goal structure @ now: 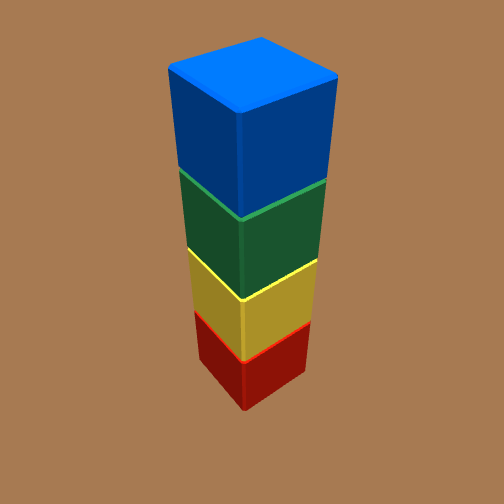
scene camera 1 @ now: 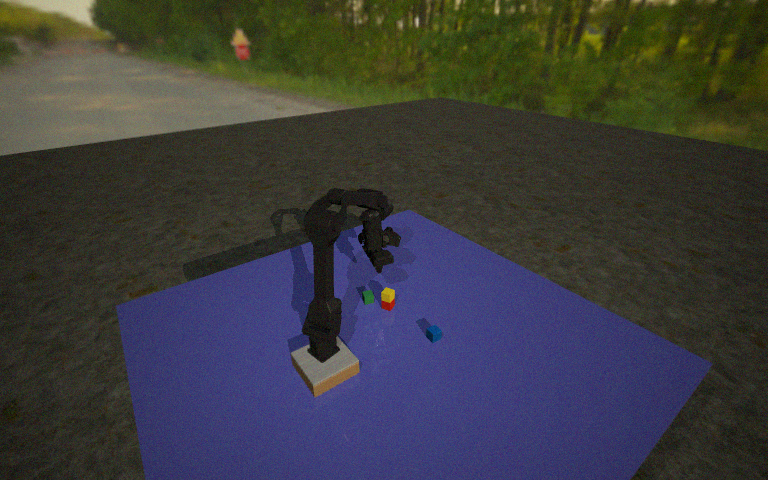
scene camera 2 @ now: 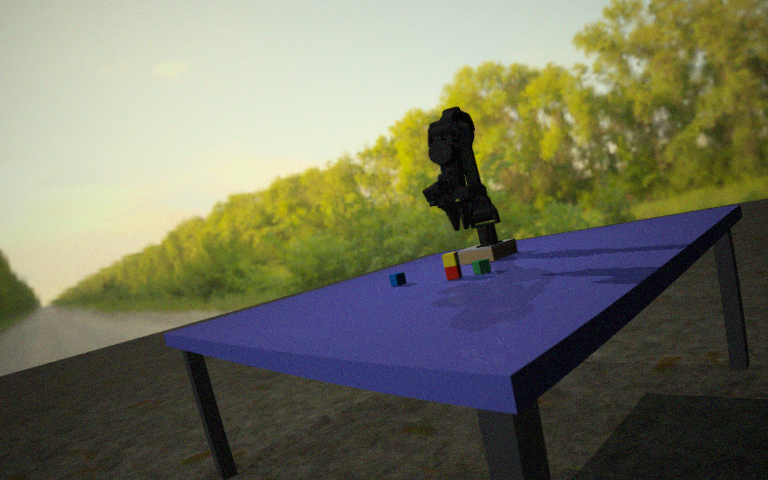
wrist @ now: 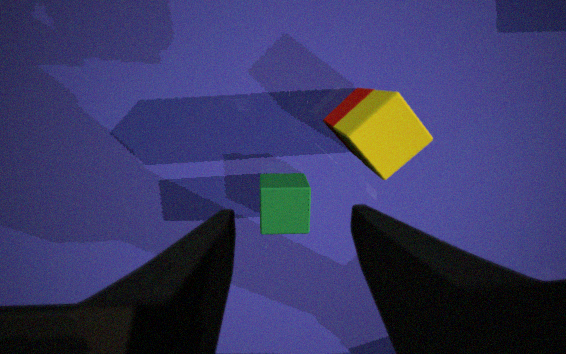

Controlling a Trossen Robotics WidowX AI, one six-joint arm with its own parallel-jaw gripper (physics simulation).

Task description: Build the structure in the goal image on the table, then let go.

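Observation:
A yellow cube (scene camera 1: 387, 294) (scene camera 2: 449, 259) (wrist: 391, 134) sits on top of a red cube (scene camera 1: 387, 305) (scene camera 2: 453, 273) (wrist: 349, 107). A green cube (scene camera 1: 368, 297) (scene camera 2: 480, 266) (wrist: 285, 210) lies on the table close beside this stack. A blue cube (scene camera 1: 433, 333) (scene camera 2: 397, 279) lies apart from them on the table. My gripper (scene camera 1: 382, 268) (scene camera 2: 461, 228) (wrist: 293, 219) is partly open and empty, above the table. In the wrist view the green cube shows between the fingertips, below them, and the stack shows beyond the right fingertip.
The blue table top (scene camera 1: 509, 396) (scene camera 2: 339, 339) carries the arm's base block (scene camera 1: 326, 373) (scene camera 2: 504, 249), which stands near the green cube and the stack. The arm rises from this block and reaches over the table. Shadows of the arm fall across the table.

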